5 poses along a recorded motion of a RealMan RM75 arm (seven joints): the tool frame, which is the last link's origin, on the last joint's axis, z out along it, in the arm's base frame.
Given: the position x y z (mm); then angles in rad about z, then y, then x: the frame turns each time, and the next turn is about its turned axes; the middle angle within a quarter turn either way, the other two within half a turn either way.
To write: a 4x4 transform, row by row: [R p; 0 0 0 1], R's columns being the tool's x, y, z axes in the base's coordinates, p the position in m. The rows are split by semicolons. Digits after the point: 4 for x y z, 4 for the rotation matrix.
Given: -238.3 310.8 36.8 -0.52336 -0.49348 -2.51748
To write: 0.7628 -0.1658 0.6250 -0.2383; -0.4402 -0.8412 0.3140 0.3108; 0.4737 -0.5147 -0.7147 0.0368; 0 0 0 1
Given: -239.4 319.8 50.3 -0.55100 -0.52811 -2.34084
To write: 0.7359 -0.0563 0.6747 -0.2394; -0.4522 -0.7825 0.4280 0.3198; 0.5039 -0.6201 -0.6013 0.0503; 0 0 0 1
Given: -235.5 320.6 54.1 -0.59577 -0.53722 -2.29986
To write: 0.7111 -0.0579 0.7007 -0.2355; -0.4821 -0.7656 0.4260 0.3206; 0.5117 -0.6407 -0.5723 0.0541; 0 0 0 1
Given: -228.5 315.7 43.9 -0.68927 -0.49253 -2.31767
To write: 0.6800 -0.1643 0.7146 -0.2285; -0.5604 -0.7449 0.3620 0.3157; 0.4729 -0.6466 -0.5986 0.0439; 0 0 0 1
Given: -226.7 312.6 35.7 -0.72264 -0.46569 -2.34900
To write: 0.6702 -0.2244 0.7074 -0.2267; -0.5909 -0.7380 0.3257 0.3126; 0.4490 -0.6363 -0.6272 0.0357; 0 0 0 1
